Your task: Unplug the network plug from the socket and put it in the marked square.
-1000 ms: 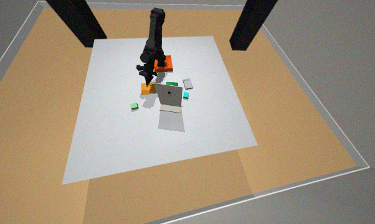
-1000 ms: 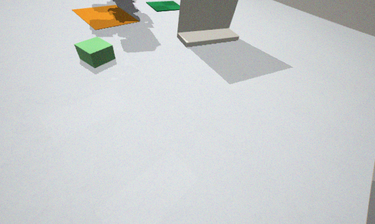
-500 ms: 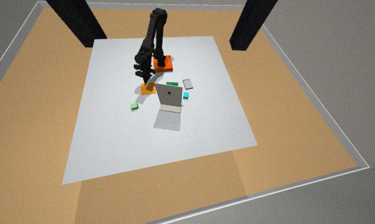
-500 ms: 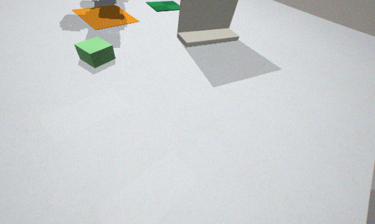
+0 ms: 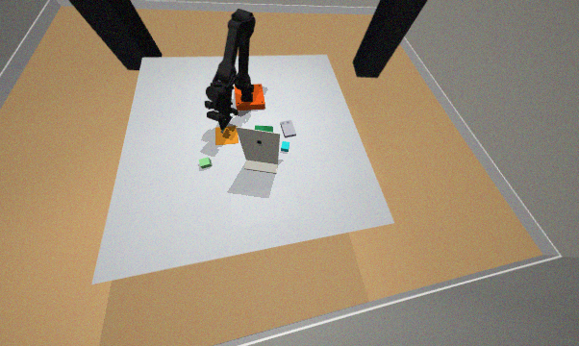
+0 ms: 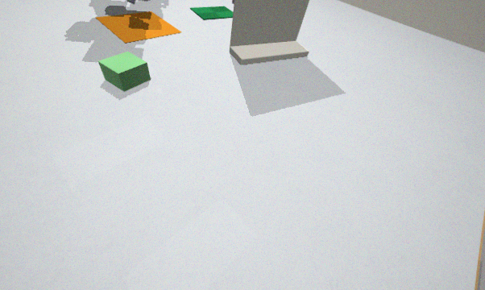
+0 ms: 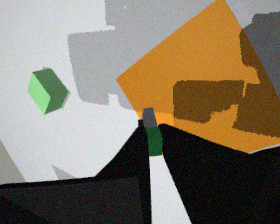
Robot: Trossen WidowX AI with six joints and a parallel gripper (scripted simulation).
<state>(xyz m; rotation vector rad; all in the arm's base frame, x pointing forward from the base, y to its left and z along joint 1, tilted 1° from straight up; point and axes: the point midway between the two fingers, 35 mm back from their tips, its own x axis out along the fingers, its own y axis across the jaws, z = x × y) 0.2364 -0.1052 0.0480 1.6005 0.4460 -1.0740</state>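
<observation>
My gripper tip is 1 cm past the orange square, 1 cm to the right of it and 6 cm above it. Round my gripper tip: light green cube 17 cm ahead, 8 cm to the right, 5 cm below; dark green patch 4 cm behind, 21 cm to the left, 6 cm below; green plug right at my gripper tip.
</observation>
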